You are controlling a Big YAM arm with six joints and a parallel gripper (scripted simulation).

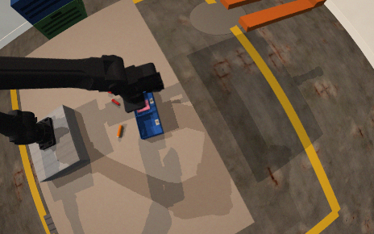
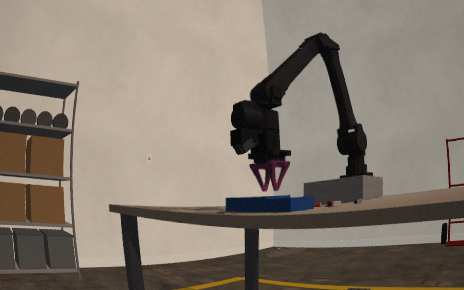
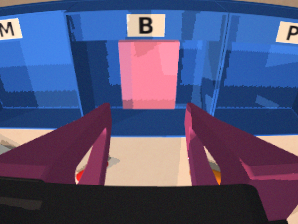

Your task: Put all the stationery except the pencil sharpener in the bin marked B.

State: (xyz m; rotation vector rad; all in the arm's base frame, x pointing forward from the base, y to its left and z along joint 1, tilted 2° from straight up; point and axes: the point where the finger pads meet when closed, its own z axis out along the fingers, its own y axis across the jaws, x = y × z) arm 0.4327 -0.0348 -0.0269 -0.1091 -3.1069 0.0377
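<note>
My gripper is now 10 mm short of the joined blue bins and 40 mm above it. The rest, counted from my hand: pink eraser block: 50 mm below; orange stick: 120 mm behind, 60 mm to the right, 50 mm below; small red piece: 110 mm behind, 70 mm to the left, 60 mm below.
</note>
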